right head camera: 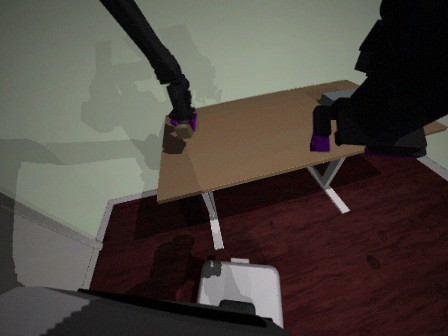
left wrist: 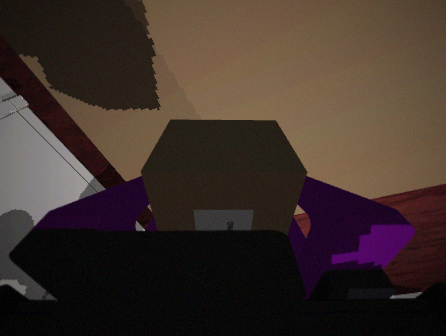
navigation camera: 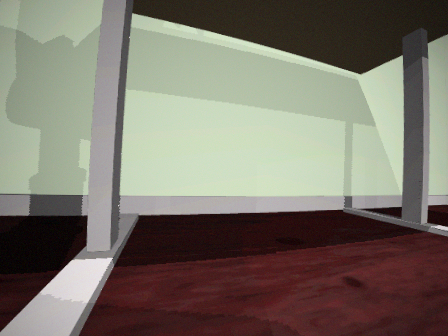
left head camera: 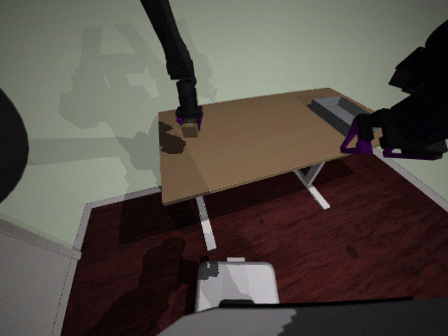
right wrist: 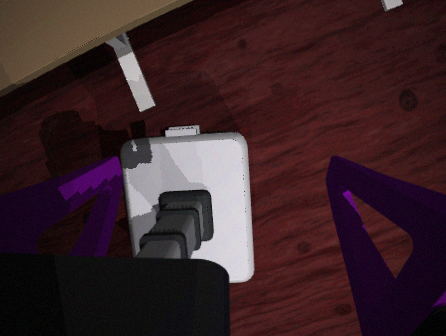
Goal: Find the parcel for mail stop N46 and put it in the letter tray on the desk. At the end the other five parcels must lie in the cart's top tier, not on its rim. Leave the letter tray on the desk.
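My left gripper [left head camera: 190, 122] [right head camera: 183, 122] [left wrist: 222, 168] is shut on a brown box parcel [left head camera: 190, 131] [right head camera: 184, 131] [left wrist: 223, 147] and holds it above the far left part of the desk [left head camera: 250, 145] [right head camera: 250, 140] [left wrist: 310, 75]. A white label with small, sideways print shows on the parcel in the left wrist view; it is partly hidden and I cannot read it. The grey letter tray [left head camera: 330, 118] [right head camera: 336, 96] lies on the desk's right part, partly hidden by my right arm. My right gripper [left head camera: 381, 149] [right head camera: 348, 149] [right wrist: 224, 167] is open and empty, near the desk's right front edge. The cart and other parcels do not show.
White desk legs [left head camera: 205, 225] [right head camera: 215, 230] [right wrist: 136, 77] [navigation camera: 106, 125] stand on the dark red floor [left head camera: 280, 240] [navigation camera: 240, 290]. My white base [left head camera: 250, 280] [right head camera: 252, 285] [right wrist: 225, 170] is close to the desk's front. Pale green walls stand behind the desk.
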